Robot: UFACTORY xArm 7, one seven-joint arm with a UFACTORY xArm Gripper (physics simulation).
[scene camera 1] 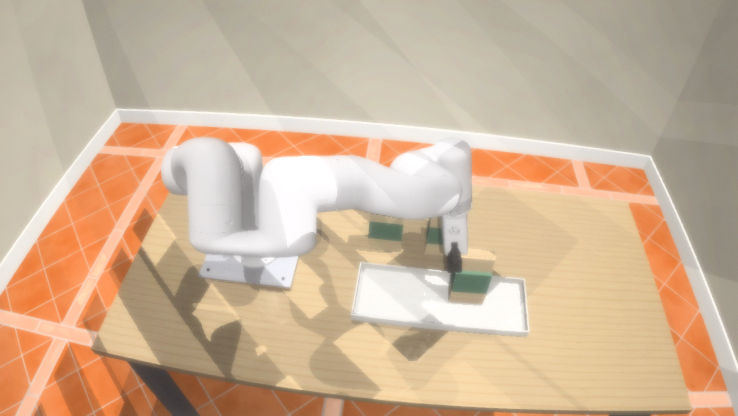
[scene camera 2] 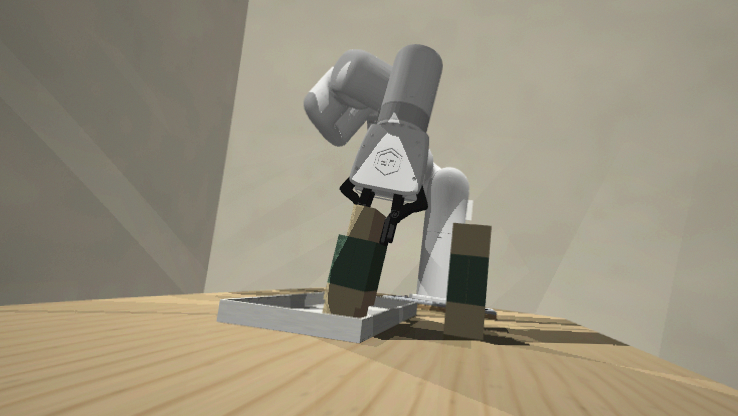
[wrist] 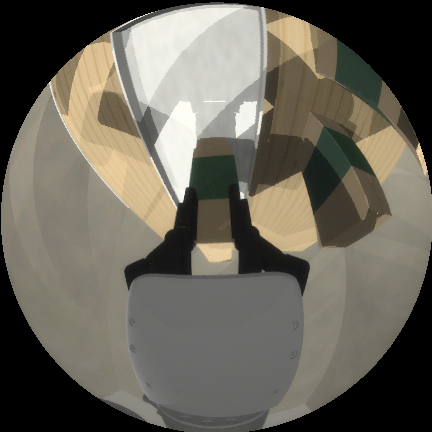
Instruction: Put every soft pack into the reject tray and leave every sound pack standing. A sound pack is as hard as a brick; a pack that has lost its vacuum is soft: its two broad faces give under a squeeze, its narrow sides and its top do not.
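Places are measured from the arm's base along level axes (x right, y ahead, z up), in centimetres.
Pixels of known places: gripper, fingertip midpoint: (scene camera 1: pixel 454 265) (wrist: pixel 212 196); arm's base at its link origin: (scene camera 2: pixel 436 301).
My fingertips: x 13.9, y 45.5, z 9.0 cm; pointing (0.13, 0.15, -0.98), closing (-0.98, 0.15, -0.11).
Ahead of a thing's pixels: the offset from my fingertips to its top centre. Level surfaces: height alone.
A tan pack with a green band @[dx +1.0, dy +4.2, dz +4.2 cm] (scene camera 1: pixel 471 282) (scene camera 2: pixel 356 263) (wrist: pixel 215 175) is between the fingers of my gripper (scene camera 1: pixel 454 262) (scene camera 2: pixel 370 227) (wrist: pixel 212 196), which is shut on its upper part. The pack is tilted, its lower end inside the white reject tray @[dx +2.7, dy -1.7, dz -8.1 cm] (scene camera 1: pixel 387 297) (scene camera 2: pixel 289 320) (wrist: pixel 215 55); whether it touches the tray floor I cannot tell. Behind the tray in scene view 1 stand two similar packs: one pack @[dx -14.6, dy -13.6, dz -2.2 cm] (scene camera 1: pixel 386 231) (wrist: pixel 357 70) farther left, and another pack @[dx -13.5, dy +0.6, dz +3.8 cm] (scene camera 1: pixel 433 236) (scene camera 2: pixel 467 281) (wrist: pixel 327 170) partly hidden by my wrist. Their softness does not show.
The arm's base plate (scene camera 1: pixel 248 273) is on the left of the wooden table @[dz -10.3 cm] (scene camera 1: pixel 594 310) (scene camera 2: pixel 206 366) in scene view 1. The tray has low raised walls. The two standing packs are beside its long back wall, and the arm reaches over the table near them.
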